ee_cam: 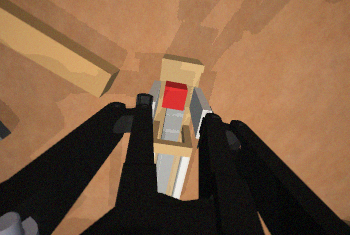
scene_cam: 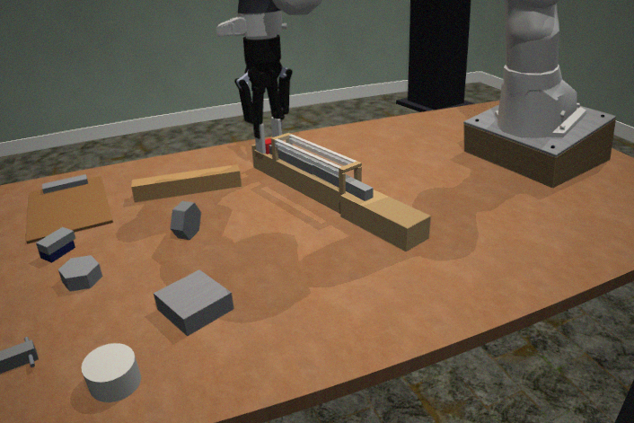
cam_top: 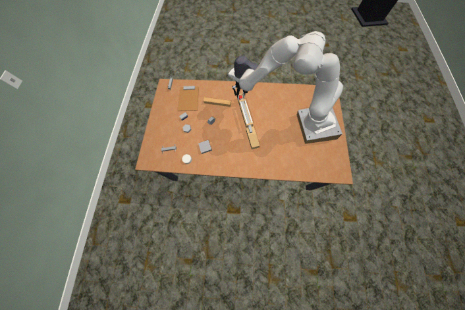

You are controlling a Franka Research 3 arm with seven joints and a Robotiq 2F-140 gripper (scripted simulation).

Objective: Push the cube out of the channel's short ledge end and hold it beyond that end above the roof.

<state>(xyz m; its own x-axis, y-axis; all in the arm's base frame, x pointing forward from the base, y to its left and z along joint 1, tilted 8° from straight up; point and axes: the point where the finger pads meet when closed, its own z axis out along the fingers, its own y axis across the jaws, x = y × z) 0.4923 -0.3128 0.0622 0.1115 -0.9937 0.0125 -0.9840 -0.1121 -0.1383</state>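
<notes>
Now: the red cube 3 cm below my hand. The rest, counted from my hand: grey hexagonal piece: 26 cm ahead, 16 cm to the left, 5 cm below; wooden beam: 19 cm ahead, 1 cm to the right, 6 cm below; wooden channel: 2 cm behind, 15 cm to the left, 3 cm below.
</notes>
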